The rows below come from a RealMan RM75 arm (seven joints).
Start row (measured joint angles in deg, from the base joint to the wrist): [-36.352, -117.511, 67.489, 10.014, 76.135, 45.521, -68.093]
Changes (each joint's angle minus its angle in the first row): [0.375, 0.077, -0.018, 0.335, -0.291, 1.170, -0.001]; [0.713, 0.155, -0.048, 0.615, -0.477, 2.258, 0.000]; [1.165, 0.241, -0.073, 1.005, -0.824, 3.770, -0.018]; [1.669, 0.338, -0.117, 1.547, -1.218, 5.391, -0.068]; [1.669, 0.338, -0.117, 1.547, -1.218, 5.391, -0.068]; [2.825, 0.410, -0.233, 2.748, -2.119, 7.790, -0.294]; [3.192, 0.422, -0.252, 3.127, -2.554, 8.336, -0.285]
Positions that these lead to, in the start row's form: [-35.977, -117.434, 67.471, 10.349, 75.844, 46.691, -68.094]; [-35.639, -117.356, 67.441, 10.629, 75.658, 47.779, -68.093]; [-35.187, -117.270, 67.416, 11.019, 75.311, 49.291, -68.111]; [-34.683, -117.173, 67.372, 11.561, 74.917, 50.912, -68.161]; [-34.683, -117.173, 67.372, 11.561, 74.917, 50.912, -68.161]; [-33.527, -117.101, 67.256, 12.762, 74.016, 53.311, -68.387]; [-33.160, -117.089, 67.237, 13.141, 73.581, 53.857, -68.378]
